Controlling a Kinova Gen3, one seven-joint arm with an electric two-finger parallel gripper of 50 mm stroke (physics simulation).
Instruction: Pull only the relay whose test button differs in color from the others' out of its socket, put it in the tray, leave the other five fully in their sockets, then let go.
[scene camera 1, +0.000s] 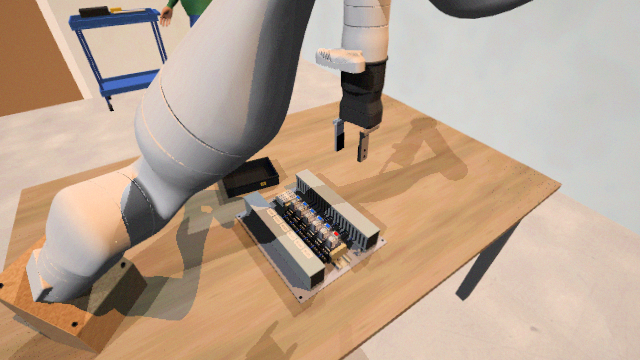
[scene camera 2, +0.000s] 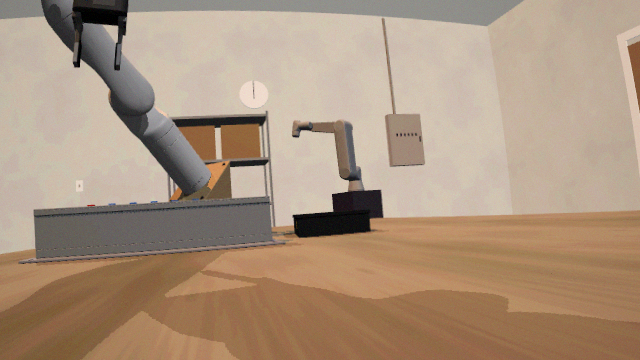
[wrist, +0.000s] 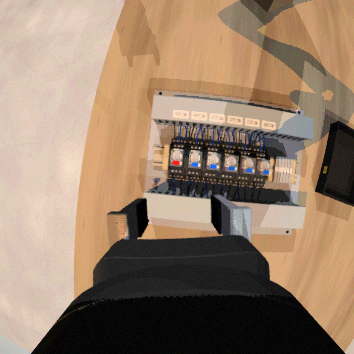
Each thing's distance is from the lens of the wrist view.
gripper (wrist: 178, 210): 0.18 m
mounting plate (wrist: 276, 191): 0.48 m
